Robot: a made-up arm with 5 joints.
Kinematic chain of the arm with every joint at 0, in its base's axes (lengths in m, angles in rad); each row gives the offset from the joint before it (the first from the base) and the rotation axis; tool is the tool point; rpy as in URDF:
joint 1: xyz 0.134 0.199 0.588 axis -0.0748 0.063 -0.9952
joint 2: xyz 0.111 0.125 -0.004 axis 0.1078 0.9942 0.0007
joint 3: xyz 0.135 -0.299 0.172 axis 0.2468 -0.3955 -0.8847
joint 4: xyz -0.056 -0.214 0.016 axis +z
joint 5: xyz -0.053 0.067 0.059 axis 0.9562 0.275 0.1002
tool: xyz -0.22 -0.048 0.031 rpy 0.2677 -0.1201 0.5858
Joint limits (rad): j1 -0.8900..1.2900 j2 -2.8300..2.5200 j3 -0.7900..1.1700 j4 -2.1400..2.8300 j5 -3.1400..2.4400
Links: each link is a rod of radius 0.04 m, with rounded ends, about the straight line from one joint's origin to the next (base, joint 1, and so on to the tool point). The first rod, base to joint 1, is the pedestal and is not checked.
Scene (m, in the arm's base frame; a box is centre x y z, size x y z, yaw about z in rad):
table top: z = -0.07
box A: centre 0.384 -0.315 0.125 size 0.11 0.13 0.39 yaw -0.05
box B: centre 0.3 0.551 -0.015 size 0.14 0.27 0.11 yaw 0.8
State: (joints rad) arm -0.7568 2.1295 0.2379 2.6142 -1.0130
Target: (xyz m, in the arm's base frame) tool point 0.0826 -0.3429 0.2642
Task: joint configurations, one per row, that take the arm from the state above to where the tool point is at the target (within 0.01 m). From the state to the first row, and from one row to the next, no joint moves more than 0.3 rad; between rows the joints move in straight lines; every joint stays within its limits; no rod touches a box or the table.
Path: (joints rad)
1: -0.8234 2.0650 0.4395 2.7221 -1.1422
2: -0.8900 2.0006 0.6412 2.8300 -1.2713
3: -0.6831 2.1528 0.7430 2.7750 -1.2490
4: -0.4761 2.3051 0.8447 2.7199 -1.2267
5: -0.2692 2.4574 0.9465 2.6649 -1.2044
6: -0.1272 2.4887 0.6801 2.7474 -1.1873
7: 0.0147 2.5200 0.4137 2.8300 -1.1702

